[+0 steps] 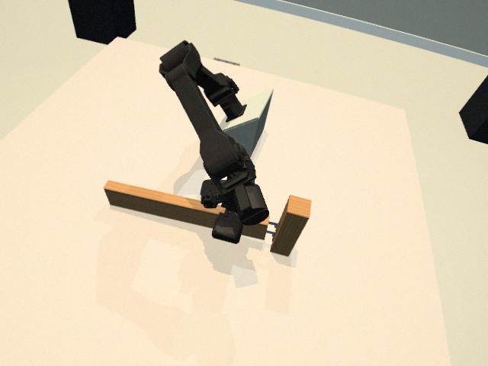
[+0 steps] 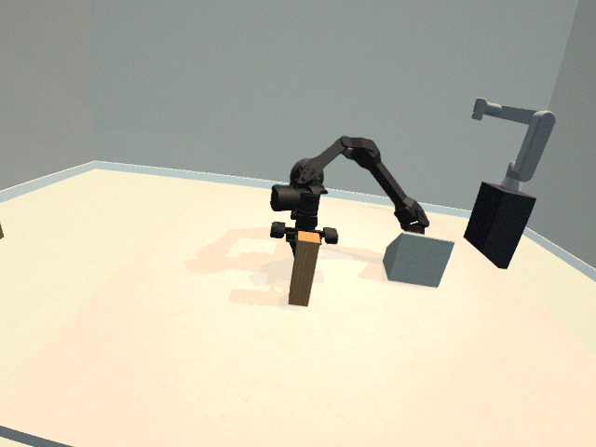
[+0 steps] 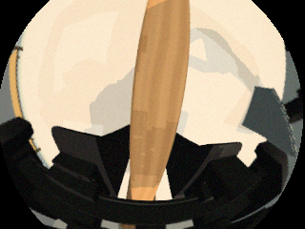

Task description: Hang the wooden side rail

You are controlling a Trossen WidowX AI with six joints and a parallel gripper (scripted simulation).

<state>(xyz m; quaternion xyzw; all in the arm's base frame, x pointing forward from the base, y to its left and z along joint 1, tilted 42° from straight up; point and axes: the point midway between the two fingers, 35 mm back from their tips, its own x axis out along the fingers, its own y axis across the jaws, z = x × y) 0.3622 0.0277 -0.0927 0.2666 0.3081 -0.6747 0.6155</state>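
Now: the headboard post 140 mm to the left of my gripper tip and 40 mm above it.
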